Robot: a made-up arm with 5 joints. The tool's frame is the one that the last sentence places. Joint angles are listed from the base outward.
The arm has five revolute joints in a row. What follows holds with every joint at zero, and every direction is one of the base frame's. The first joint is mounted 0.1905 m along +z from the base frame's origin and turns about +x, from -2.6 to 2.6 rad. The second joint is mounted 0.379 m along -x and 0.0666 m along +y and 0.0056 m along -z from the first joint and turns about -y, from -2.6 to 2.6 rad. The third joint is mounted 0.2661 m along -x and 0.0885 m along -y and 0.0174 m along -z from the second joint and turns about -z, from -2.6 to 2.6 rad. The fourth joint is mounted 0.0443 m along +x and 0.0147 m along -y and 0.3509 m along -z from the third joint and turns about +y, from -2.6 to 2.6 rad. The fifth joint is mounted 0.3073 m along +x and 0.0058 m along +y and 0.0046 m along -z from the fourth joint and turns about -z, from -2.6 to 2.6 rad. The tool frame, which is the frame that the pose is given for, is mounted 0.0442 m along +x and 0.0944 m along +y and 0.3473 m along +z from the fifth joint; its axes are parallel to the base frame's.
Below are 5 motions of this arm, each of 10 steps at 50 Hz.
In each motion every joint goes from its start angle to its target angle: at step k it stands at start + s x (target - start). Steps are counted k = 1, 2, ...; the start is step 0. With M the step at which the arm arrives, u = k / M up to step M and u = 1 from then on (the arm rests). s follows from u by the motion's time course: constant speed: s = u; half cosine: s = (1 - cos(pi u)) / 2; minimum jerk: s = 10 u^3 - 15 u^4 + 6 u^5.
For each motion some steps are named. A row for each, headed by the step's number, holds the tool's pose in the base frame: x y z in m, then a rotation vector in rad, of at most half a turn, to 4 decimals.
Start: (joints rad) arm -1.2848 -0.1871 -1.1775 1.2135 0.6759
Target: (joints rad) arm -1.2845 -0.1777 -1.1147 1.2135 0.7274
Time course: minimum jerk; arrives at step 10
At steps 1, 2, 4, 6, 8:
1: -0.5995 -0.4451 -0.4190 -2.0839 1.2427 -0.1360
2: -0.5975 -0.4457 -0.4186 -2.0849 1.2388 -0.1409
4: -0.5873 -0.4492 -0.4165 -2.0896 1.2183 -0.1663
6: -0.5730 -0.4540 -0.4133 -2.0960 1.1896 -0.2021
8: -0.5628 -0.4573 -0.4108 -2.1003 1.1691 -0.2276

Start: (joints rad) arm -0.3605 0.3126 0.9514 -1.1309 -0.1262
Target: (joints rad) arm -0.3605 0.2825 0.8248 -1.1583 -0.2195
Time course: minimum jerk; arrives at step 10
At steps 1, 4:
1: -0.6554 0.1190 0.1392 -0.7740 -1.4424 -0.6092
4: -0.6622 0.1219 0.1341 -0.7873 -1.4310 -0.5431

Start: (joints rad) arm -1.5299 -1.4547 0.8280 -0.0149 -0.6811
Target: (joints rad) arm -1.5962 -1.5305 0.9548 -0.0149 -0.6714
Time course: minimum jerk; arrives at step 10
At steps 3, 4, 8, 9, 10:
3: -0.3987 -0.0295 0.3919 -1.3623 1.0548 -1.2241
4: -0.3992 -0.0239 0.3978 -1.3804 1.0477 -1.2549
8: -0.4005 0.0013 0.4201 -1.4536 1.0167 -1.3791
9: -0.4006 0.0034 0.4217 -1.4593 1.0141 -1.3889
10: -0.4006 0.0038 0.4220 -1.4604 1.0136 -1.3906

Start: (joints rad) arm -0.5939 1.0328 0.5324 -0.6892 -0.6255
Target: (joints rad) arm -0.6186 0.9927 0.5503 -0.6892 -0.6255
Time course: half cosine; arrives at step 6
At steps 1, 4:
1: -0.5379 -0.0372 0.0751 -0.8674 -1.6108 0.3644
4: -0.5405 -0.0372 0.0805 -0.8826 -1.5829 0.3623

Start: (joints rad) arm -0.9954 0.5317 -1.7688 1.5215 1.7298
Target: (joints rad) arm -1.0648 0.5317 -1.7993 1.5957 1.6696
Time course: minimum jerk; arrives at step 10
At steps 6, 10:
6: -0.2393 -0.5141 -0.5368 -2.5270 -0.9224 0.0558
10: -0.2375 -0.5430 -0.5212 -2.5792 -0.9128 0.0776

